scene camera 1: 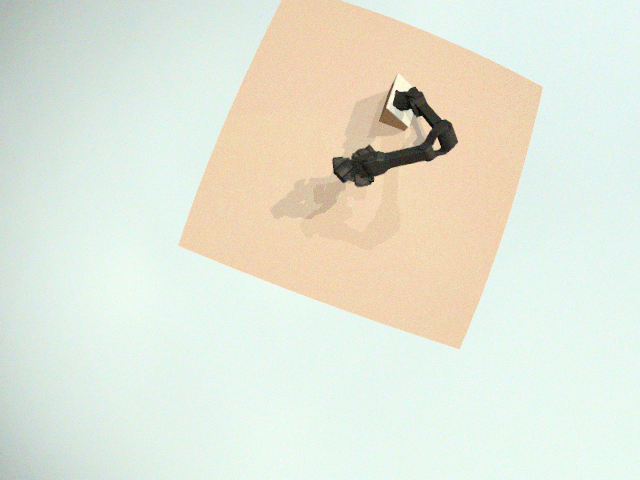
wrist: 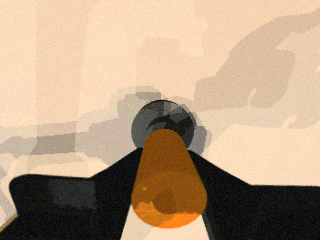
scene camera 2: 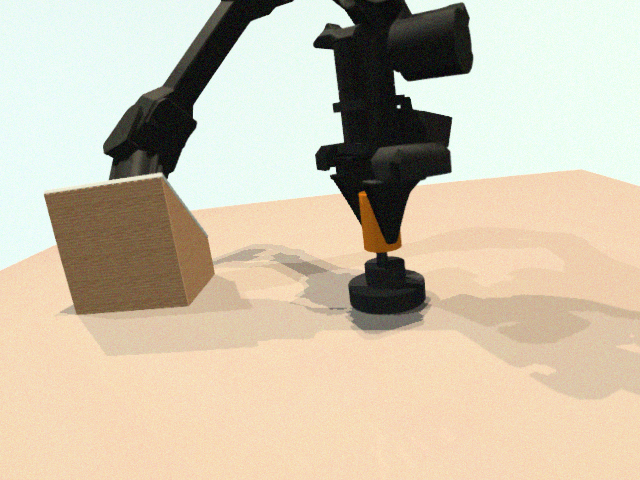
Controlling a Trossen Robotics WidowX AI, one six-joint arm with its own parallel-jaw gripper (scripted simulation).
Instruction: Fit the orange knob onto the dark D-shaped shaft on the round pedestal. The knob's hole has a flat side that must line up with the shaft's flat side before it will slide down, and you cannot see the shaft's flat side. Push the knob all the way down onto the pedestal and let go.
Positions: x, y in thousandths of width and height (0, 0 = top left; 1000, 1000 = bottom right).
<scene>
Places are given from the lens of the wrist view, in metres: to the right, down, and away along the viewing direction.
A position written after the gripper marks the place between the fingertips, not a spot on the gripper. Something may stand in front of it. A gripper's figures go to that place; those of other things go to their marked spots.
gripper (wrist: 514, 640): 0.00, 0.03, 0.11
orange knob (wrist: 527, 794): 0.01, 0.05, 0.08
dark pedestal (wrist: 505, 477): 0.00, -0.01, 0.15
The marked spots on the dark pedestal and the orange knob are 0.09 m apart.
</scene>
